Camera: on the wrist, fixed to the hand. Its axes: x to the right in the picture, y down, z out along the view.
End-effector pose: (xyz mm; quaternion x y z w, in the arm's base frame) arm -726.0 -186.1 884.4 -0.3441 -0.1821 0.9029 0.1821
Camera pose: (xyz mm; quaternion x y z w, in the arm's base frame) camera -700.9 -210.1 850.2 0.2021 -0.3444 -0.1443 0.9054
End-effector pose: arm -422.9 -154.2 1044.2 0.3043 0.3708 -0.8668 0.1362
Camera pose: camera -385.7 -149.3 1013.1 0.3871 -0.3005 0.1736 0.8542
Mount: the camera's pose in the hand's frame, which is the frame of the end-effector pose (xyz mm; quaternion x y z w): -9.4 31.2 -36.2 0.0111 -0.0307 -0.9991 0.0278
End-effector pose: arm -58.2 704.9 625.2 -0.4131 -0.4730 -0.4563 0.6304
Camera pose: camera -21.4 679.7 605.6 -0.4541 0.4503 0.6246 0.4483
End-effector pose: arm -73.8 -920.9 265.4 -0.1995 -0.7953 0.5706 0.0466
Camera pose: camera -46.0 -883.8 250.4 0.8070 -0.2165 -0.0157 0.5492
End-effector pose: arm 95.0 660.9 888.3 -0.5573 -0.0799 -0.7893 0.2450
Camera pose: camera 81.8 622.2 861.8 -0.0428 0.5753 0.2487 0.7780
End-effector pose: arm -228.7 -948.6 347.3 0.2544 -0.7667 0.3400 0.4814
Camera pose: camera -226.8 -900.3 341.2 0.7889 0.2219 -0.4708 0.3267
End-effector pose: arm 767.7 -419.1 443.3 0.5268 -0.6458 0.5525 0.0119
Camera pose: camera 729.7 -391.7 429.9 0.6770 0.5141 -0.0055 0.5267
